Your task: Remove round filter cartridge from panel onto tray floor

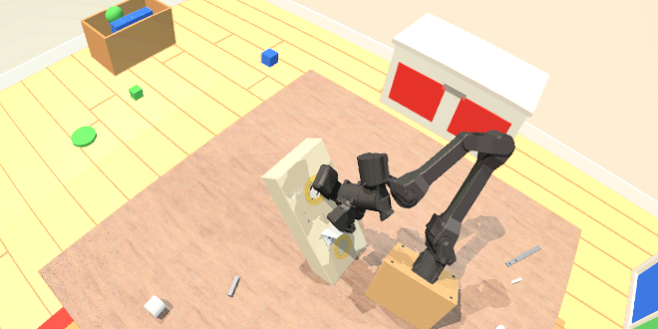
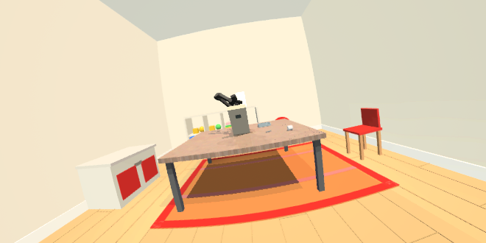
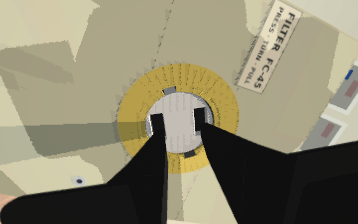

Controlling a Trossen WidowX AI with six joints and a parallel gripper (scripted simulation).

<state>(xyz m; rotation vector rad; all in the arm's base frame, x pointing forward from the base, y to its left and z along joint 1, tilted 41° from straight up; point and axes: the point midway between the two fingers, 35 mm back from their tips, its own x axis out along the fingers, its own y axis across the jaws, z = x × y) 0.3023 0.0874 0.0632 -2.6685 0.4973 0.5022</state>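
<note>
The white round filter cartridge lies 2 cm ahead of my gripper tip and 2 cm below it. Round my gripper tip: grey tray (42 cm behind, 25 cm to the left, 23 cm below); cream panel (2 cm behind, 9 cm below).
</note>
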